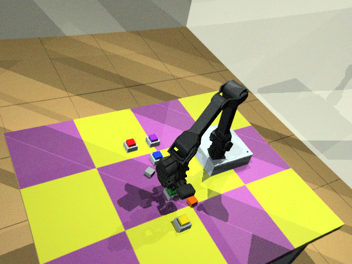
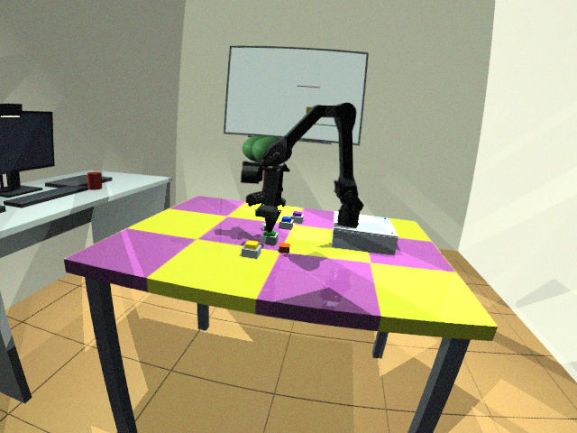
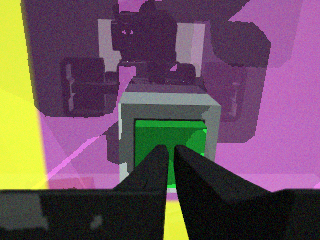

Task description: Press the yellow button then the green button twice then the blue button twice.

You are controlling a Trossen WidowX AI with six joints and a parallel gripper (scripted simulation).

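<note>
My gripper tip is now 10 mm above the green button. Round my gripper tip: grey block: 120 mm to the right, 60 mm ahead, 20 mm below; then yellow button: 130 mm to the left; then orange block: 70 mm behind, 50 mm to the left, 20 mm below.
</note>
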